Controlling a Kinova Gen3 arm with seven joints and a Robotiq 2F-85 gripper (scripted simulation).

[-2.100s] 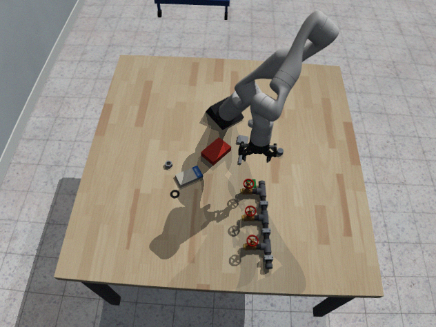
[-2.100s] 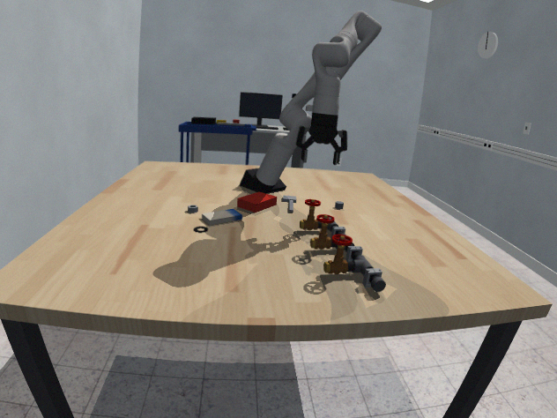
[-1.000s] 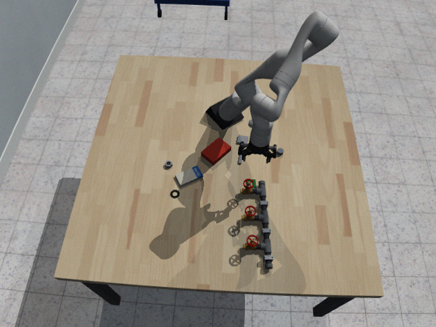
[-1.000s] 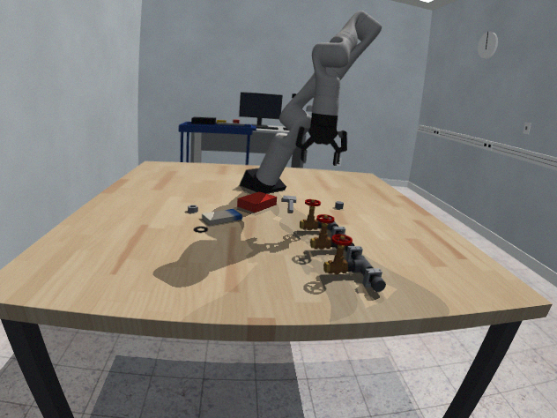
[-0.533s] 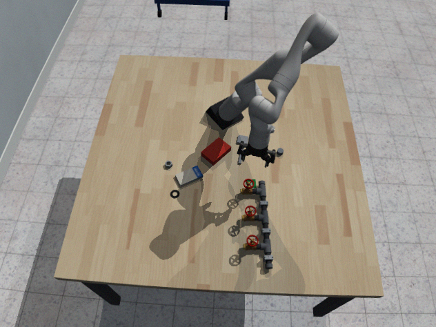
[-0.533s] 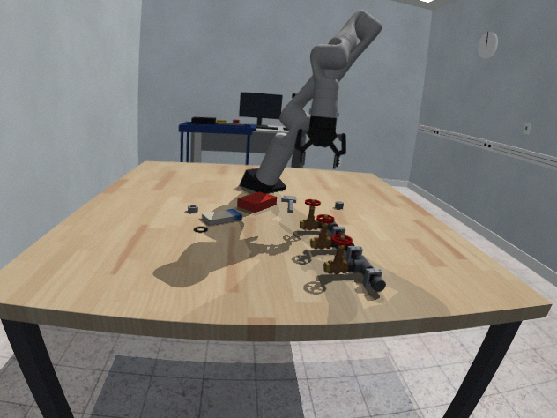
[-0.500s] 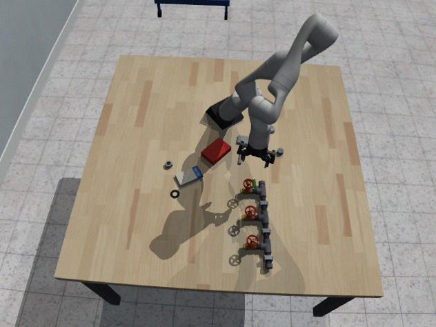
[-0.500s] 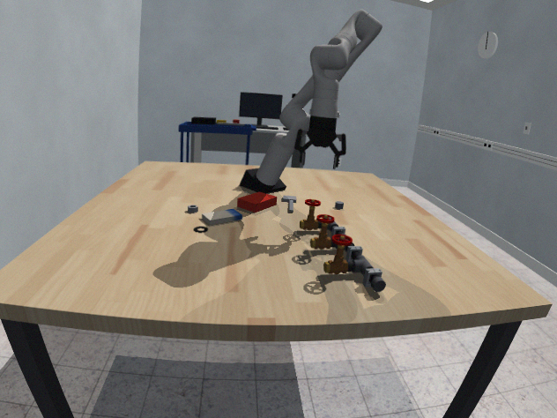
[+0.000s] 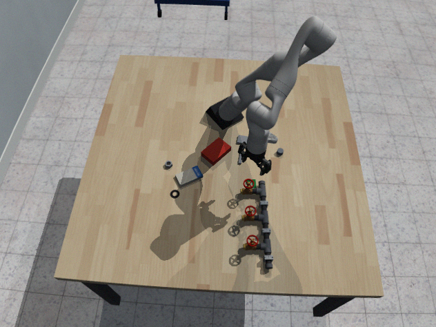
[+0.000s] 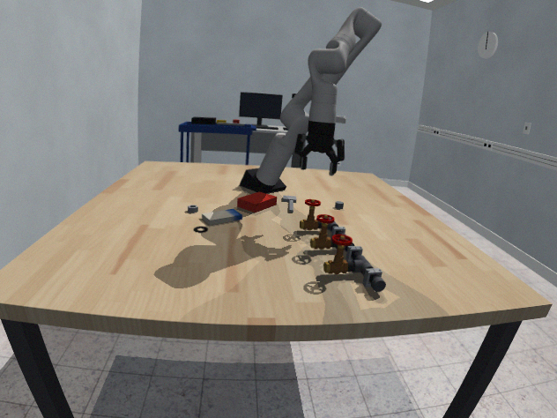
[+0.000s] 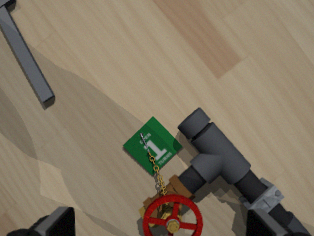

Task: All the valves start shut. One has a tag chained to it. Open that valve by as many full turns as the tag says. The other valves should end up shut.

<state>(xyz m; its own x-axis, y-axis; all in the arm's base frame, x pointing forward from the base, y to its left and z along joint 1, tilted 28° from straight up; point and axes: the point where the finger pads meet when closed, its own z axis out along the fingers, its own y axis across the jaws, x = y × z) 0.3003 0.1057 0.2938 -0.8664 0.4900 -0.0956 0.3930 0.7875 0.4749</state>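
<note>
Now: hand 17 cm above the green tag and 3 cm past it. From my hand the other things lie so: red block: 20 cm to the right, 16 cm below, 13 cm behind; grey hammer: 20 cm behind, 17 cm below, 9 cm to the right.
</note>
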